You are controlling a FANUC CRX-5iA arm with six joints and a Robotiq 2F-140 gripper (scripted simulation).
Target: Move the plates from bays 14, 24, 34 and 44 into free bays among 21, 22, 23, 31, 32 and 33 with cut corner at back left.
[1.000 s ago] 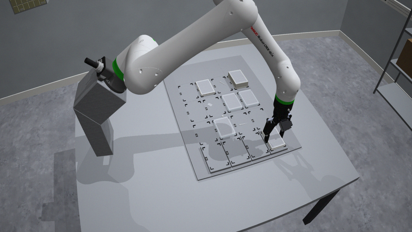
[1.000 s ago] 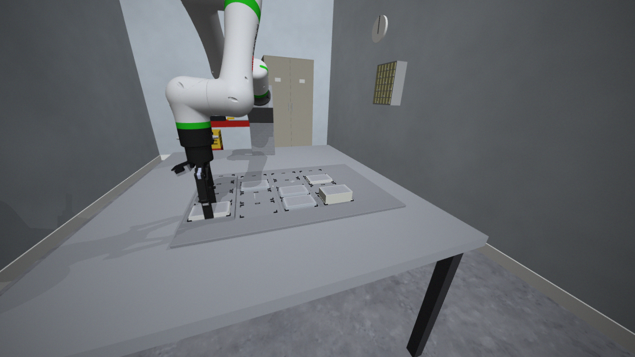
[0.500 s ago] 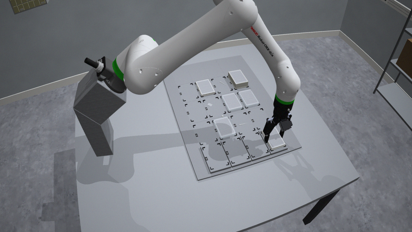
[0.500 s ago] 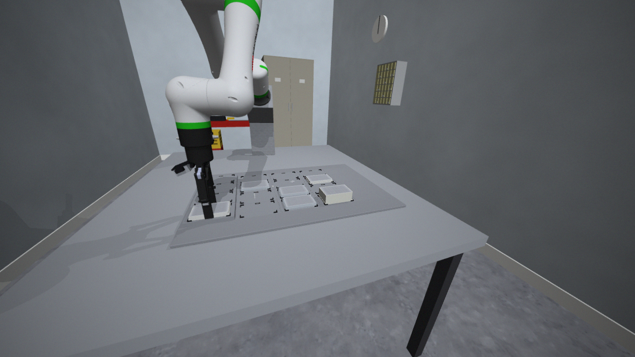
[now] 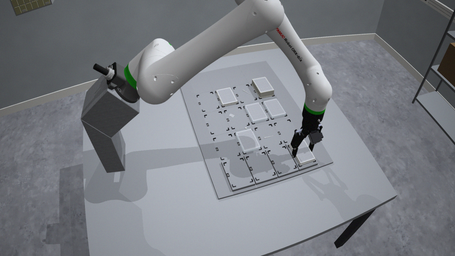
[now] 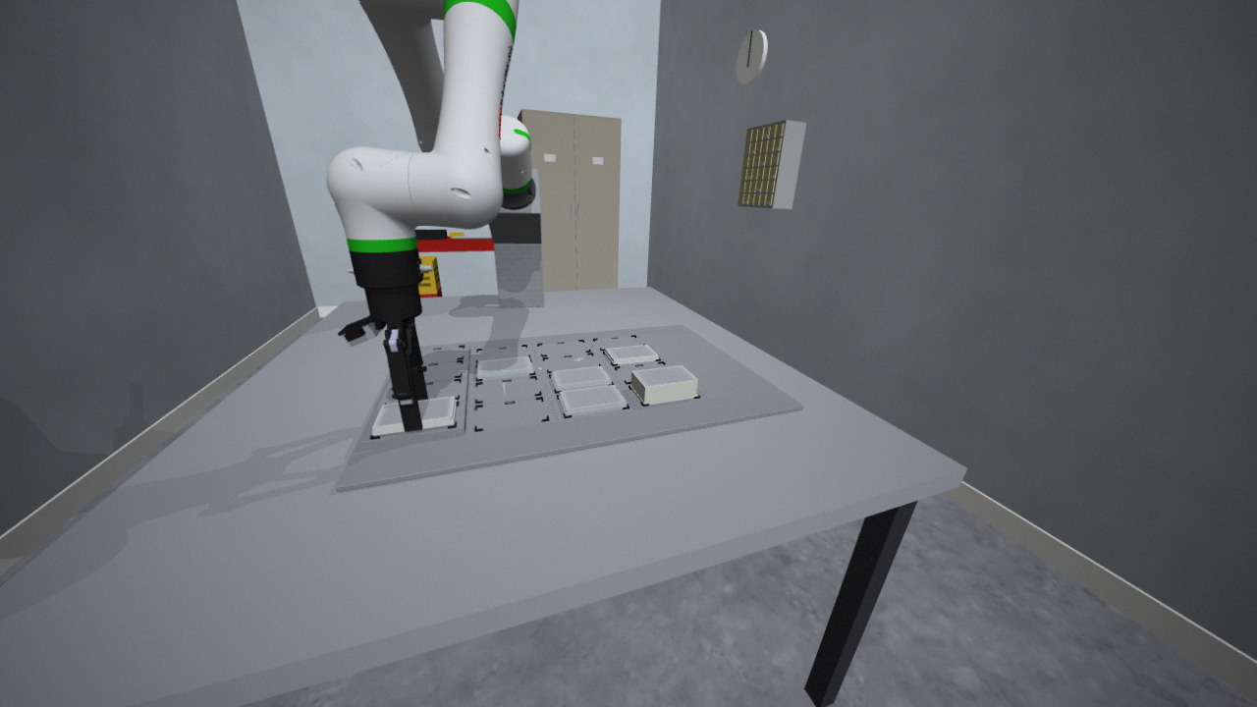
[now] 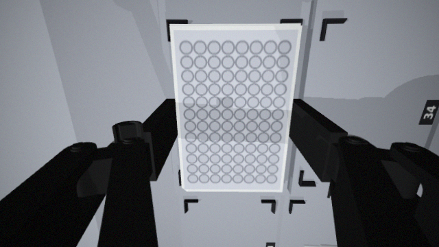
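My hand is 150 mm past the small white square, 390 mm to the right of it and 50 mm above it. Also, from my hand: small white disc: 140 mm behind, 280 mm to the left, 50 mm below; then thin white rod: 70 mm behind, 180 mm to the left, 50 mm below; then bay label 34: 150 mm behind, 30 mm to the left, 30 mm below.
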